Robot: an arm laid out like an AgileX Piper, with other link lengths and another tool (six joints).
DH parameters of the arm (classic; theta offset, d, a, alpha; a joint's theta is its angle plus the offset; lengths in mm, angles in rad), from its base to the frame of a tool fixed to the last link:
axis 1: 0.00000 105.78 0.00 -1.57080
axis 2: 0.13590 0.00 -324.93 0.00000
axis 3: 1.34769 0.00 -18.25 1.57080
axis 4: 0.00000 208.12 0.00 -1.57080
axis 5: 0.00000 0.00 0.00 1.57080
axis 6: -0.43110 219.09 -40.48 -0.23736
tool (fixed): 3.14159 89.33 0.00 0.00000
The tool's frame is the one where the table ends.
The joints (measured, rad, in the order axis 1, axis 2, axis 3, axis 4, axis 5, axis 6), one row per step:
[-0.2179, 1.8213, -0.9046, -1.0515, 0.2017, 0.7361]
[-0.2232, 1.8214, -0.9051, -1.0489, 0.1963, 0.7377]
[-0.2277, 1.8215, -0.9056, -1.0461, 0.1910, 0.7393]
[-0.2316, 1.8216, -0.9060, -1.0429, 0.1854, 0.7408]
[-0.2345, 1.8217, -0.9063, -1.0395, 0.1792, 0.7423]
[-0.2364, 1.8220, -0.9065, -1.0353, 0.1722, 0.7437]
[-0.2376, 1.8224, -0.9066, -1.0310, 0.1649, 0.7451]
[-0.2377, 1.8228, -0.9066, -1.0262, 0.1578, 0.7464]
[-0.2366, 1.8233, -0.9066, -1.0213, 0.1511, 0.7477]
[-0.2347, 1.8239, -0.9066, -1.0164, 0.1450, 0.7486]
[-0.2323, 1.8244, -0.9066, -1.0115, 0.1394, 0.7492]
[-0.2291, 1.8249, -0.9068, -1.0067, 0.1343, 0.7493]
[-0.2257, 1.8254, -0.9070, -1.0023, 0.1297, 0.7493]
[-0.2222, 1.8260, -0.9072, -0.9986, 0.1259, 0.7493]
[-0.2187, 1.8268, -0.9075, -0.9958, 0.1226, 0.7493]
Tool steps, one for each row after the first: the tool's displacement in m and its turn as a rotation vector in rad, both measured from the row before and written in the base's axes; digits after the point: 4 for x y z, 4 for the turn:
[0.0006, -0.0012, 0.0006, 0.0053, -0.0046, -0.0053]
[0.0007, -0.0009, 0.0007, 0.0053, -0.0046, -0.0047]
[0.0007, -0.0005, 0.0007, 0.0057, -0.0048, -0.0042]
[0.0009, 0.0001, 0.0007, 0.0061, -0.0051, -0.0030]
[0.0011, 0.0007, 0.0007, 0.0070, -0.0055, -0.0020]
[0.0012, 0.0011, 0.0006, 0.0073, -0.0055, -0.0012]
[0.0013, 0.0016, 0.0006, 0.0075, -0.0054, -0.0005]
[0.0013, 0.0021, 0.0005, 0.0073, -0.0050, 0.0003]
[0.0013, 0.0023, 0.0004, 0.0068, -0.0044, 0.0011]
[0.0013, 0.0024, 0.0004, 0.0064, -0.0041, 0.0015]
[0.0013, 0.0027, 0.0004, 0.0058, -0.0038, 0.0025]
[0.0012, 0.0027, 0.0004, 0.0052, -0.0034, 0.0028]
[0.0011, 0.0025, 0.0002, 0.0044, -0.0027, 0.0029]
[0.0010, 0.0024, 0.0001, 0.0036, -0.0021, 0.0033]

